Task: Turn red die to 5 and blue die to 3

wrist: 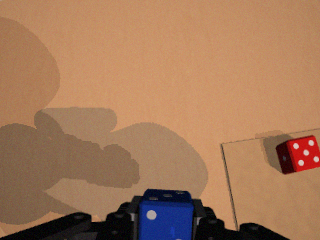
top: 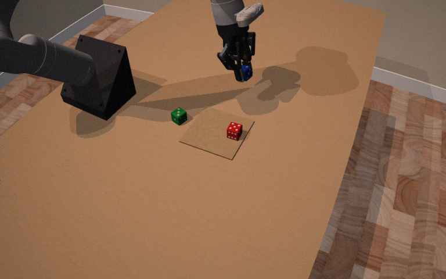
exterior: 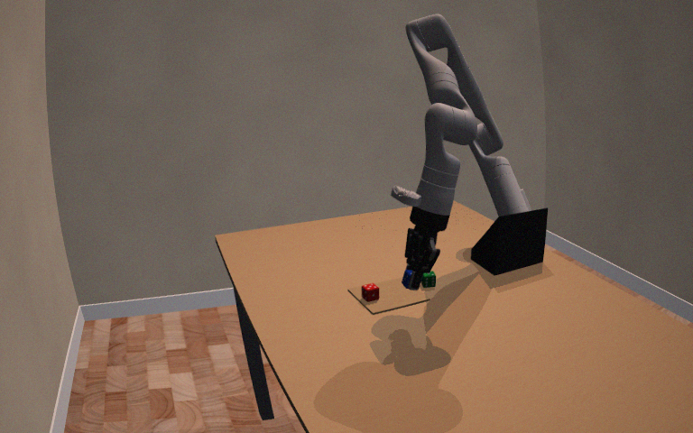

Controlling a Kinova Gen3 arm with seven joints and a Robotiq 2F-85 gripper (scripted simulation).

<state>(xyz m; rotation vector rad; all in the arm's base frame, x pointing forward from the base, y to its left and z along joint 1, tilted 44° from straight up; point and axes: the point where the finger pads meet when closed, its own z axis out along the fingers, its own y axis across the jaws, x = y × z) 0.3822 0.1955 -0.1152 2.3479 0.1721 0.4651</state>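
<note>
The thin tan mat is 1 cm ahead of my hand, 13 cm to the right of it and 10 cm below it. From my hand the other things lie so: blue die (right at my hand); red die (6 cm ahead, 12 cm to the right, 8 cm below); green die (9 cm behind, 16 cm to the right, 8 cm below).
</note>
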